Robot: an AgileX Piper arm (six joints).
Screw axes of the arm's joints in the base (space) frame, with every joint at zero. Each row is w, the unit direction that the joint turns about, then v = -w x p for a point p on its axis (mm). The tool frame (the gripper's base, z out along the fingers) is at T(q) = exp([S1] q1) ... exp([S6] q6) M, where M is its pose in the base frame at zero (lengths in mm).
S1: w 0 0 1 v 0 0 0
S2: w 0 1 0 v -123 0 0
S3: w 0 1 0 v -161.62 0 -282.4
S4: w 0.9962 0 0.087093 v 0 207.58 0
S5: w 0 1 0 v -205.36 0 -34.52
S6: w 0.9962 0 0.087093 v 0 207.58 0
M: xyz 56.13 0 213.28 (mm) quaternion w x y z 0.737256 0 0.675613 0
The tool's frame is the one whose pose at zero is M.
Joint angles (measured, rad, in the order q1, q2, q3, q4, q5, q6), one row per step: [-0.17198 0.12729 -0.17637 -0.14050 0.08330 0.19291]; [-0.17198 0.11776 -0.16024 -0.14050 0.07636 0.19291]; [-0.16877 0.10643 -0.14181 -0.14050 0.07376 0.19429]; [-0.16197 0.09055 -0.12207 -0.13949 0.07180 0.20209]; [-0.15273 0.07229 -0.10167 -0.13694 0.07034 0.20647]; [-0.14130 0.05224 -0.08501 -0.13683 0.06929 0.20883]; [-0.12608 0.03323 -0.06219 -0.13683 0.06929 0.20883]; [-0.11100 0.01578 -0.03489 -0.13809 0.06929 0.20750]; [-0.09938 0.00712 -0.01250 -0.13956 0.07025 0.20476]
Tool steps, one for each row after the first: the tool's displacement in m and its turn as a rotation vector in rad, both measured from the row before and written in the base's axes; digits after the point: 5 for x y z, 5 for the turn. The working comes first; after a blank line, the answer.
Tool pose at each row, in the base's axes (x y z in m, rotation vector in rad; the steps are taken from these numbers as rounded here): [0.06000 -0.01150 0.25789 0.17958 1.50723 -0.10415]; [0.05969 -0.01135 0.25367 0.17872 1.50705 -0.10348]; [0.05934 -0.01106 0.24838 0.17751 1.51168 -0.09944]; [0.05859 -0.01049 0.24285 0.17893 1.51326 -0.08668]; [0.05769 -0.00976 0.23718 0.17692 1.51404 -0.07348]; [0.05650 -0.00890 0.23281 0.16953 1.51030 -0.06234]; [0.05588 -0.00795 0.22620 0.15839 1.51523 -0.05013]; [0.05573 -0.00708 0.21796 0.14592 1.52629 -0.04015]; [0.05612 -0.00649 0.21079 0.13520 1.54197 -0.03435]

[-0.00031 0.00015 -0.00422 -0.00017 -0.00024 0.00097]; [-0.00035 0.00029 -0.00529 0.00207 0.00422 0.00364]; [-0.00075 0.00057 -0.00553 0.00895 0.00037 0.00757]; [-0.00090 0.00073 -0.00567 0.00690 -0.00044 0.00995]; [-0.00119 0.00086 -0.00437 0.00177 -0.00476 0.01170]; [-0.00062 0.00095 -0.00661 0.00051 0.00378 0.01522]; [-0.00015 0.00087 -0.00824 -0.00140 0.01010 0.01489]; [0.00039 0.00059 -0.00717 -0.00261 0.01507 0.01126]
